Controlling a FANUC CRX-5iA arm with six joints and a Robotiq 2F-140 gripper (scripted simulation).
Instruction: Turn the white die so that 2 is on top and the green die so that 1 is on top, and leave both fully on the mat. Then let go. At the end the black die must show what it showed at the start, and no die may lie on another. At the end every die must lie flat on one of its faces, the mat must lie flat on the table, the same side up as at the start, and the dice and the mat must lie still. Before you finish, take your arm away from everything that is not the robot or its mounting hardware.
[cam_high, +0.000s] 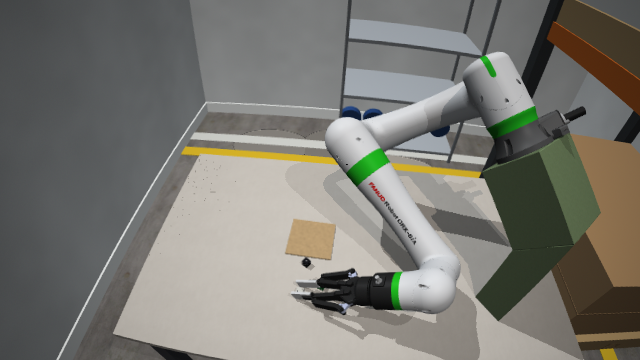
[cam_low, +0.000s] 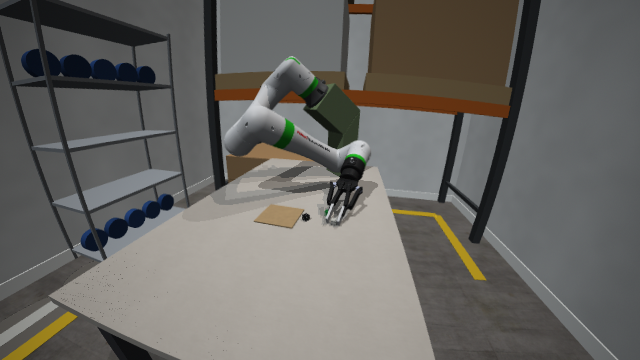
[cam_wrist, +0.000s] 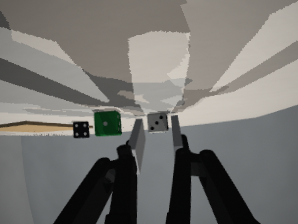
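The white die lies 2 cm below my hand and 2 cm ahead of it. From my hand the other things lie so: mat 20 cm to the right, 3 cm below, 3 cm behind; then black die 10 cm to the right, 2 cm below, 1 cm behind; then green die 5 cm behind, 2 cm to the right, 2 cm below.
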